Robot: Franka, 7 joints.
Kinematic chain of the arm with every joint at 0, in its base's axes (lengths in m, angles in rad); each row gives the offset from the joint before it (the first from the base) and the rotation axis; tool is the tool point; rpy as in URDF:
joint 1: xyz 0 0 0.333 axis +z
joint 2: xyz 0 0 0 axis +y
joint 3: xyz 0 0 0.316 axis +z
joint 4: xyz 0.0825 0 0 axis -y
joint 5: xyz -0.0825 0 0.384 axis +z
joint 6: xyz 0 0 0 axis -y
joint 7: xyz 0.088 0 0 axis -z
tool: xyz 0 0 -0.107 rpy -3.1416 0 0
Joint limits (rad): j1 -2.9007..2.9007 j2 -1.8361..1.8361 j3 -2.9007..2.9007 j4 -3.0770..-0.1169 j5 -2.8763..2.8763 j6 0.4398..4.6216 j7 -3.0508..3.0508
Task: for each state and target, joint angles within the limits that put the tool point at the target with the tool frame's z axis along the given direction. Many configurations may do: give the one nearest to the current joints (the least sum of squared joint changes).
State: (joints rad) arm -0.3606 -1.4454 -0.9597 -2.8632 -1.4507 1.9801 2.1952
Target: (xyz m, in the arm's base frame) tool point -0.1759 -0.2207 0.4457 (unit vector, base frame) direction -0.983 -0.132 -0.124
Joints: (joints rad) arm -1.2314 -1.4025 -0.6705 -3.0720 -2.0918 1.4250 2.1952
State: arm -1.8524 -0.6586 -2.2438 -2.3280 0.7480 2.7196 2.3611
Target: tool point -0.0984 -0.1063 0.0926 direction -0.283 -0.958 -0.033
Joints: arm -1.3249 -0.9783 -2.5267 -3.0770 1.3891 2.3832 2.3611
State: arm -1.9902 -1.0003 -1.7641 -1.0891 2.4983 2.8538 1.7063
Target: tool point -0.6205 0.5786 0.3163 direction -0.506 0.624 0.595
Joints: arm -1.1628 -1.4668 -1.8996 -0.7245 2.3253 2.2772 1.7063
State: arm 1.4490 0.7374 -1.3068 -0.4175 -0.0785 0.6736 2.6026
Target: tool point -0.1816 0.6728 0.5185 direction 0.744 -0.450 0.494
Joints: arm 2.0346 1.4639 -1.7833 -0.1187 -0.6148 0.9202 2.6026
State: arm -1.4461 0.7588 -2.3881 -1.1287 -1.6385 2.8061 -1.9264
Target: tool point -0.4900 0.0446 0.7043 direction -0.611 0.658 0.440
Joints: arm -1.5163 0.8424 -2.2423 -1.9267 -2.0012 2.8520 -1.9264
